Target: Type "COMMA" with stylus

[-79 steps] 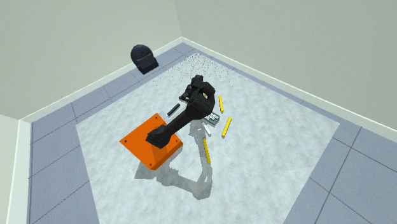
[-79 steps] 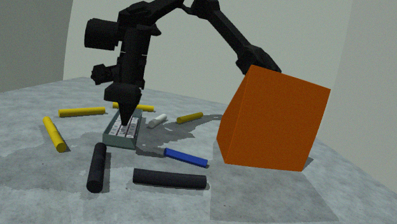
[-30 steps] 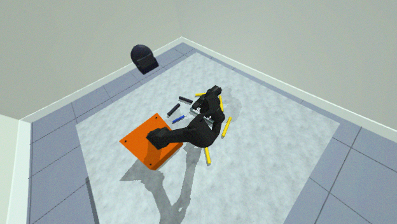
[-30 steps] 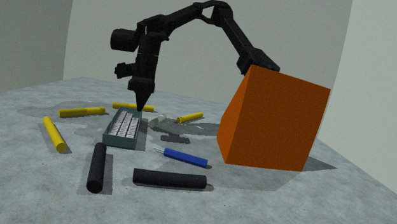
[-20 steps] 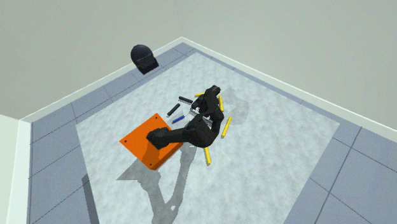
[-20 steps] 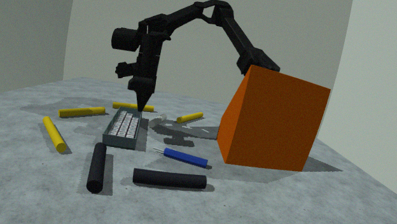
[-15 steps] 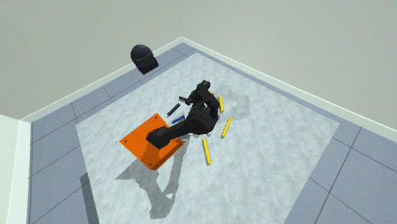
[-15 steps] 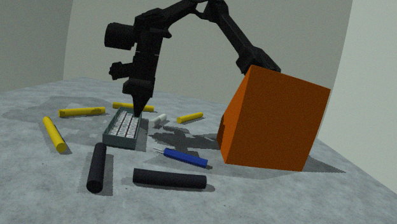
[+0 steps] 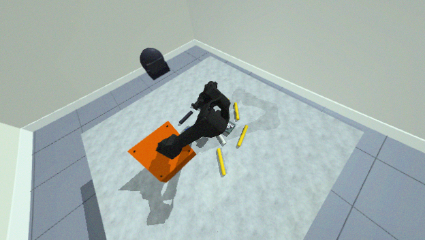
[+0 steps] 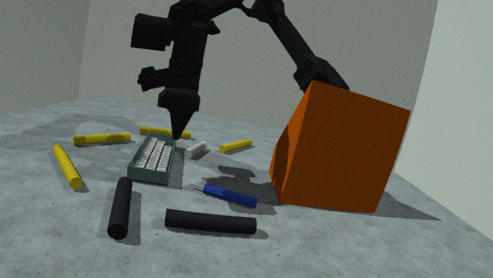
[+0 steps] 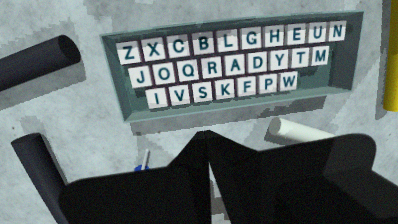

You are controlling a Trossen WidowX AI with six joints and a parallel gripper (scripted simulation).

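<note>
Now: gripper tip 90 mm past the blue stylus, 60 mm above it and 50 mm to the right of it. Round my gripper tip: white rod 130 mm to the right, 60 mm below, 10 mm behind; then grey stylus tip 60 mm below, 60 mm behind, 50 mm to the left.
</note>
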